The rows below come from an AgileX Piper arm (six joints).
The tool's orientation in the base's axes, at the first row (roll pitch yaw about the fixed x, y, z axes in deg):
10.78 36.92 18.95
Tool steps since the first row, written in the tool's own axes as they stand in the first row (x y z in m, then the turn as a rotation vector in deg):
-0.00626 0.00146 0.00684 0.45 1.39 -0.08
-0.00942 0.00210 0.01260 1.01 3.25 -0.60
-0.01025 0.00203 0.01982 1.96 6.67 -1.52
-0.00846 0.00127 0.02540 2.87 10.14 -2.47
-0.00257 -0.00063 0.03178 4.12 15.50 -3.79
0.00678 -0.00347 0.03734 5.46 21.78 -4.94
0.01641 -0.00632 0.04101 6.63 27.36 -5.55
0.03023 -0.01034 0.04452 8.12 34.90 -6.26
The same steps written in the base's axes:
-0.00081 -0.00011 0.00935 0.00 1.46 -0.13
0.00023 -0.00023 0.01587 -0.30 3.39 -0.59
0.00408 -0.00041 0.02203 -0.88 6.93 -1.37
0.00905 -0.00060 0.02522 -1.52 10.50 -2.15
0.01786 -0.00081 0.02641 -2.53 15.98 -3.13
0.02897 -0.00104 0.02473 -3.56 22.38 -3.90
0.03913 -0.00124 0.02141 -4.24 28.06 -4.25
0.05261 -0.00148 0.01526 -5.16 35.72 -4.58

